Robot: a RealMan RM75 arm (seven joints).
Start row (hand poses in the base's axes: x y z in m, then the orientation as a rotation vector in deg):
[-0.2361 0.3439 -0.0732 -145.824 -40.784 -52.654]
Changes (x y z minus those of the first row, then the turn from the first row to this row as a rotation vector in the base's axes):
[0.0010 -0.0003 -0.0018 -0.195 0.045 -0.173]
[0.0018 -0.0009 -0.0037 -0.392 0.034 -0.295]
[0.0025 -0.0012 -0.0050 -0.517 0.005 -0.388]
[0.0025 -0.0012 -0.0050 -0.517 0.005 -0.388]
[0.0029 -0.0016 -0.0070 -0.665 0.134 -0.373]
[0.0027 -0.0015 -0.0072 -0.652 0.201 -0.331]
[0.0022 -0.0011 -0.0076 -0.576 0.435 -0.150]
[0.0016 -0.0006 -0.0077 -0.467 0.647 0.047]
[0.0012 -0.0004 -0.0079 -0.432 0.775 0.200]
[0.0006 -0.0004 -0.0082 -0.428 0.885 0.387]
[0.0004 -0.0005 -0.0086 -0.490 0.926 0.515]
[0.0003 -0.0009 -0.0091 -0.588 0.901 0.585]
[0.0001 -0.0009 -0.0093 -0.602 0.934 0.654]
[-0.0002 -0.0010 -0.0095 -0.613 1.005 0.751]
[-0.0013 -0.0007 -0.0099 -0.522 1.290 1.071]
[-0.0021 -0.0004 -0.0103 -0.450 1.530 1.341]
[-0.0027 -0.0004 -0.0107 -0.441 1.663 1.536]
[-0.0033 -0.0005 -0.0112 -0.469 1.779 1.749]
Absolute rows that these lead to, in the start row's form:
[-0.2351 0.3436 -0.0750 -146.107 -40.685 -52.625]
[-0.2343 0.3430 -0.0769 -146.346 -40.666 -52.653]
[-0.2336 0.3427 -0.0782 -146.501 -40.641 -52.706]
[-0.2336 0.3427 -0.0782 -146.501 -40.641 -52.706]
[-0.2332 0.3423 -0.0802 -146.657 -40.715 -52.508]
[-0.2334 0.3424 -0.0804 -146.641 -40.738 -52.407]
[-0.2339 0.3428 -0.0808 -146.535 -40.841 -52.045]
[-0.2345 0.3433 -0.0809 -146.384 -40.948 -51.712]
[-0.2349 0.3435 -0.0811 -146.300 -41.073 -51.496]
[-0.2355 0.3435 -0.0814 -146.217 -41.264 -51.288]
[-0.2357 0.3434 -0.0818 -146.207 -41.446 -51.184]
[-0.2358 0.3430 -0.0823 -146.243 -41.600 -51.181]
[-0.2360 0.3430 -0.0825 -146.224 -41.683 -51.112]
[-0.2363 0.3429 -0.0827 -146.196 -41.786 -50.984]
[-0.2374 0.3432 -0.0831 -146.005 -42.029 -50.512]
[-0.2382 0.3435 -0.0835 -145.848 -42.236 -50.114]
[-0.2388 0.3435 -0.0839 -145.760 -42.425 -49.874]
[-0.2394 0.3434 -0.0844 -145.687 -42.663 -49.646]

